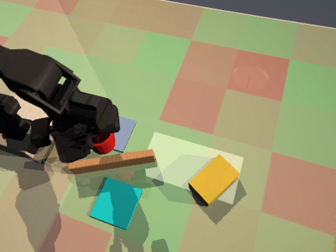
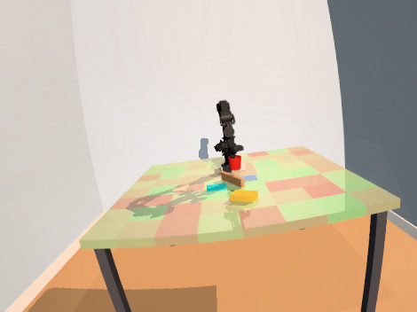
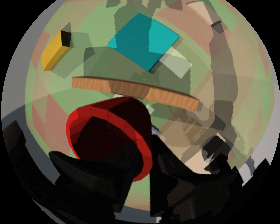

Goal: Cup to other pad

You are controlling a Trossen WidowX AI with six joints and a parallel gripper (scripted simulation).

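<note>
My gripper tip is now 80 mm short of the cyan pad, 110 mm to the left of it and 120 mm above it. Also, from my gripper tip: red cup: 30 mm ahead, 10 mm to the left; then wooden bar: 50 mm ahead, 20 mm to the right, 90 mm below; then blue-grey pad: 10 mm ahead, 80 mm to the left, 120 mm below.
</note>
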